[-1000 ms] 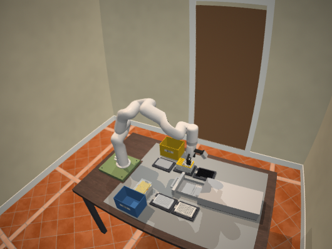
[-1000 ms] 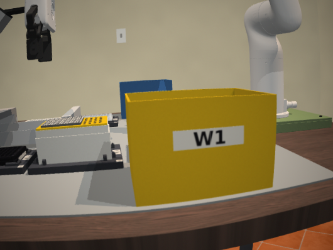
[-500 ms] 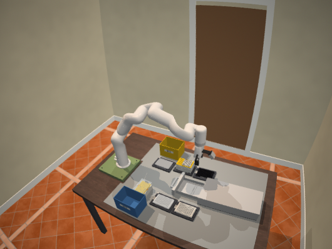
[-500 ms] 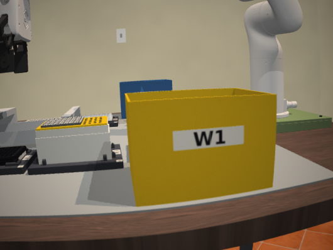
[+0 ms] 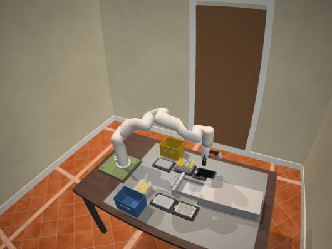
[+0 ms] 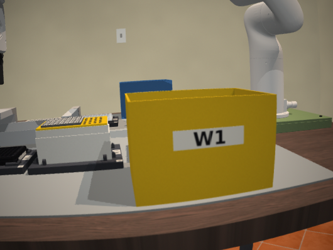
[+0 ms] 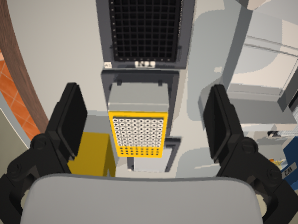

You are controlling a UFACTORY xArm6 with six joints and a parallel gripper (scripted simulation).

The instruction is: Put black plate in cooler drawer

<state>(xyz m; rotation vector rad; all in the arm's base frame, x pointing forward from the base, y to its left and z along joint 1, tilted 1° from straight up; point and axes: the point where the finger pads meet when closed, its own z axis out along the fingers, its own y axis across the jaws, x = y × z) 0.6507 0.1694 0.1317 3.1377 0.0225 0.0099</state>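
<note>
My hand is 1 cm short of the black plate and 14 cm above it. Round my hand: dark nest 1 cm ahead, 16 cm below; cooler drawer 4 cm behind, 19 cm to the right, 14 cm below; tip box 17 cm behind, 11 cm below.
</note>
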